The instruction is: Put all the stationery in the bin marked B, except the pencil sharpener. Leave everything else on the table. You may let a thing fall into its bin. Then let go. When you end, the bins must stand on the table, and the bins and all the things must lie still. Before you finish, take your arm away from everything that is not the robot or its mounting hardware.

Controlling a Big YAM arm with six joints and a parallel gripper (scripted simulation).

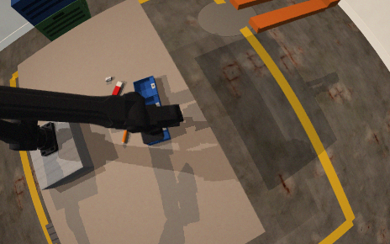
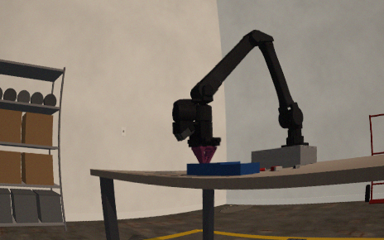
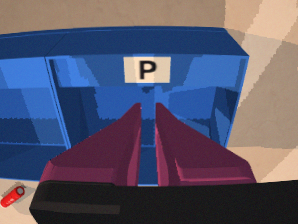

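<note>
Now: hand 80 mm to the right of the joined blue bins, 10 mm short of it and 10 mm above it. From my hand the other things lie so: pink eraser block: 110 mm behind, 80 mm to the left, 20 mm below; orange stick: 130 mm behind, 20 mm to the left, 20 mm below; small red piece: 150 mm to the left, 110 mm behind, 20 mm below.
</note>
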